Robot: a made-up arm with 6 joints. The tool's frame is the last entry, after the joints. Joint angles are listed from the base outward.
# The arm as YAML. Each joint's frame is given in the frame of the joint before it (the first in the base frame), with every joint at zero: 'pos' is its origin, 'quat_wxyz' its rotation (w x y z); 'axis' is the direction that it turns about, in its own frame. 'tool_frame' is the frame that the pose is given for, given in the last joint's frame.
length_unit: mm
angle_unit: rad
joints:
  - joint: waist
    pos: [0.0, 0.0, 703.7]
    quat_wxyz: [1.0, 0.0, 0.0, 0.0]
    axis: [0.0, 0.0, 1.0]
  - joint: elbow
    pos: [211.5, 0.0, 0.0]
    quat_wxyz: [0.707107, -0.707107, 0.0, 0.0]
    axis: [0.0, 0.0, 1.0]
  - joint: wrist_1
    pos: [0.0, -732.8, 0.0]
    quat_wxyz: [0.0, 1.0, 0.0, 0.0]
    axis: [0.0, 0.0, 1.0]
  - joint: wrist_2
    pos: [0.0, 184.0, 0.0]
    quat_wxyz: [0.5, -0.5, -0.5, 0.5]
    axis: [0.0, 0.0, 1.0]
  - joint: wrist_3
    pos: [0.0, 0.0, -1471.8]
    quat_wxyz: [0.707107, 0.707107, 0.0, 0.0]
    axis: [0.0, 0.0, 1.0]
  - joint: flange
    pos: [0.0, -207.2, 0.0]
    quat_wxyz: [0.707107, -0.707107, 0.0, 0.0]
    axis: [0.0, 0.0, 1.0]
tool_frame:
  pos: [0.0, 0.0, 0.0]
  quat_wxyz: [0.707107, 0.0, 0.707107, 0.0]
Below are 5 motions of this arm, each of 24 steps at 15 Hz.
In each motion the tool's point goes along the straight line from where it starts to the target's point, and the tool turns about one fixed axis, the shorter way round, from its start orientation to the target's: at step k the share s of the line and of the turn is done. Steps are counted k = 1, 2, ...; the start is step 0. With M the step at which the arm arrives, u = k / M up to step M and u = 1 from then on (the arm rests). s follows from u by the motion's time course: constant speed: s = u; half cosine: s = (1 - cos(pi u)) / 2; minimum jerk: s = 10 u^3 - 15 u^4 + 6 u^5.
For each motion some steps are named. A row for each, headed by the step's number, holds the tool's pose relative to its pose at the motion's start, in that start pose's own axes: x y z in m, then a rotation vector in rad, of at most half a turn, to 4 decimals.
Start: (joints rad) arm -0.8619 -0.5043 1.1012 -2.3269 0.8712 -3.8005
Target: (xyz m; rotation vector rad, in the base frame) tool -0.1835 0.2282 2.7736 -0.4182 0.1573 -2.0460
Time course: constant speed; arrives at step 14
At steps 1, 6, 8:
1: -0.0138 0.0011 -0.0065 -0.0798 0.0315 -0.0299
6: -0.0830 0.0064 -0.0388 -0.4785 0.1892 -0.1793
8: -0.1107 0.0085 -0.0517 -0.6380 0.2523 -0.2391

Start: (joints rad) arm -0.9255 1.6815 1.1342 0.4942 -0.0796 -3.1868
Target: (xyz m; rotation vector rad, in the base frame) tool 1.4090 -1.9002 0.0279 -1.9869 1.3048 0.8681
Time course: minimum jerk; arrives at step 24
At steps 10, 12, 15, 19, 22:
10: -0.0537 0.0128 -0.0145 0.2565 -0.1038 0.0092
12: -0.0775 0.0185 -0.0209 0.3700 -0.1498 0.0132
15: -0.1124 0.0268 -0.0303 0.5364 -0.2171 0.0191
19: -0.1450 0.0346 -0.0391 0.6923 -0.2803 0.0247
22: -0.1542 0.0368 -0.0416 0.7363 -0.2981 0.0263

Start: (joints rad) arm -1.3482 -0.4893 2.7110 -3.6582 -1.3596 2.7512
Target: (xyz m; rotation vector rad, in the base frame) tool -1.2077 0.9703 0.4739 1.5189 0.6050 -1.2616
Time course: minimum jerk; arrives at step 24
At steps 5, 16, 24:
5: 0.0465 -0.0180 0.0457 0.0132 0.0007 0.0585
16: 0.5690 -0.2207 0.5597 0.1617 0.0081 0.7159
24: 0.7202 -0.2793 0.7084 0.2046 0.0102 0.9061

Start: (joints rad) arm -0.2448 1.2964 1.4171 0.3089 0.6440 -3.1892
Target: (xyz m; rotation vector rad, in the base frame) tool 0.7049 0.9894 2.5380 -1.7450 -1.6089 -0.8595
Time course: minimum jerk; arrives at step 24
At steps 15, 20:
15: -0.3910 -0.5354 -1.7613 1.0375 0.2528 -0.7290
20: -0.5204 -0.7125 -2.3438 1.3807 0.3365 -0.9702

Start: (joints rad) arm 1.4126 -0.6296 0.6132 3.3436 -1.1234 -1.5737
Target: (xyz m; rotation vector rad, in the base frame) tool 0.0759 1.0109 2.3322 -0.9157 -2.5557 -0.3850
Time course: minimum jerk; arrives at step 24
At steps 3, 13, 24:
3: -0.0181 0.0054 0.0046 0.0007 -0.0184 0.0132
13: -0.6524 0.1955 0.1648 0.0263 -0.6622 0.4750
24: -1.1292 0.3384 0.2852 0.0455 -1.1462 0.8221

